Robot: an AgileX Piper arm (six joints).
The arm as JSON. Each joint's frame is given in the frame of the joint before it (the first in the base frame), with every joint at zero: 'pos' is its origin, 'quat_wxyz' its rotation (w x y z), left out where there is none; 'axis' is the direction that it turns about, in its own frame. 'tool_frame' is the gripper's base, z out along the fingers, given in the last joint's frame.
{
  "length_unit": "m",
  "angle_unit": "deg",
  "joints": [
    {
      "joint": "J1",
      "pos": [
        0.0,
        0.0,
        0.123
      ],
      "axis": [
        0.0,
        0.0,
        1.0
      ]
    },
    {
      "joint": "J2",
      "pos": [
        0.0,
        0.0,
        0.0
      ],
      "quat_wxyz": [
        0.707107,
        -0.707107,
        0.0,
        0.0
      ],
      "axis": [
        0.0,
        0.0,
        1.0
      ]
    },
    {
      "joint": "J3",
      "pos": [
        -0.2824,
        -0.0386,
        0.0
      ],
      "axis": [
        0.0,
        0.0,
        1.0
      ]
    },
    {
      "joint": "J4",
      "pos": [
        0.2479,
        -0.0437,
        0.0
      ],
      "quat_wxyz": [
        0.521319,
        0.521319,
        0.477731,
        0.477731
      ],
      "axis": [
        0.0,
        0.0,
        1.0
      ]
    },
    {
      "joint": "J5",
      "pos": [
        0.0,
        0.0,
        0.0
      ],
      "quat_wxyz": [
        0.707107,
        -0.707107,
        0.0,
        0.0
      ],
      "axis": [
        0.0,
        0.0,
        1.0
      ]
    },
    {
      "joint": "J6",
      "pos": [
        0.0,
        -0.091,
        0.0
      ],
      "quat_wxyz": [
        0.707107,
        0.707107,
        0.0,
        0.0
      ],
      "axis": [
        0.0,
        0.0,
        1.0
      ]
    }
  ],
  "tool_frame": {
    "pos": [
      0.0,
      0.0,
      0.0
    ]
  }
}
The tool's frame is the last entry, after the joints.
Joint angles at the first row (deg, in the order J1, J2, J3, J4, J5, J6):
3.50 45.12 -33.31 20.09 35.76 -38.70
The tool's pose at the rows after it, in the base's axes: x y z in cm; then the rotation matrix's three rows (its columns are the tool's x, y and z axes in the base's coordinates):
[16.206 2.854 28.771], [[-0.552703 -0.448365 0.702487], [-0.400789 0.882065 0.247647], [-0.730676 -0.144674 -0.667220]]
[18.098 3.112 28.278], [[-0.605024 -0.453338 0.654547], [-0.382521 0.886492 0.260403], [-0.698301 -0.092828 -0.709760]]
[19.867 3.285 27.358], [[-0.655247 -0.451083 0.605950], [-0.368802 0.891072 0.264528], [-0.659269 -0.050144 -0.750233]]
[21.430 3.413 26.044], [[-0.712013 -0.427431 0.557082], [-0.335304 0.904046 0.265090], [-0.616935 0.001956 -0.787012]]
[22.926 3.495 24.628], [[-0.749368 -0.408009 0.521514], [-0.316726 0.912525 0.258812], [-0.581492 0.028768 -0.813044]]
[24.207 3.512 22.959], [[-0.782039 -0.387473 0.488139], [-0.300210 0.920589 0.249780], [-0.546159 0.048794 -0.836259]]
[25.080 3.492 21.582], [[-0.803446 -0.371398 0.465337], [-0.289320 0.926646 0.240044], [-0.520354 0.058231 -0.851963]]
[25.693 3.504 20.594], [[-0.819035 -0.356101 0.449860], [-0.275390 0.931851 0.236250], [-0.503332 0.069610 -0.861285]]
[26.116 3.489 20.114], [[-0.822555 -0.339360 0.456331], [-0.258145 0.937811 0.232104], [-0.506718 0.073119 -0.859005]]
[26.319 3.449 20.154], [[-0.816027 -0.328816 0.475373], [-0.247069 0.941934 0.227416], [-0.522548 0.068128 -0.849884]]
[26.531 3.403 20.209], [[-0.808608 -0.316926 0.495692], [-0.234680 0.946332 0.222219], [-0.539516 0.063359 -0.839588]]
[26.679 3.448 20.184], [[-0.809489 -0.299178 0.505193], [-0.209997 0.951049 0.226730], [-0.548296 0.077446 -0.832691]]
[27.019 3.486 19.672], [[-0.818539 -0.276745 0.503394], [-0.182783 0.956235 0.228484], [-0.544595 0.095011 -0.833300]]
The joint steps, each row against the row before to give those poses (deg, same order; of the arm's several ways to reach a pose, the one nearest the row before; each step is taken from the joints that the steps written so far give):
0.00 4.64 -3.02 0.12 0.49 0.19
0.00 5.71 -2.26 1.35 0.52 0.24
0.00 5.44 -1.63 0.71 0.03 0.42
0.00 5.14 -0.94 0.65 -0.50 1.62
0.09 4.89 -0.71 0.40 -1.55 0.68
0.00 4.67 -0.23 0.53 -2.00 0.26
0.00 3.50 -0.02 0.34 -1.85 0.09
0.00 2.54 -0.10 0.67 -1.30 0.04
0.00 1.32 0.00 0.81 -1.64 0.00
0.00 0.11 0.00 0.43 -1.33 0.01
0.00 0.10 0.00 0.50 -1.42 -0.01
0.00 0.22 0.00 1.41 -0.72 0.01
0.00 1.33 -0.02 1.53 -1.00 -0.01

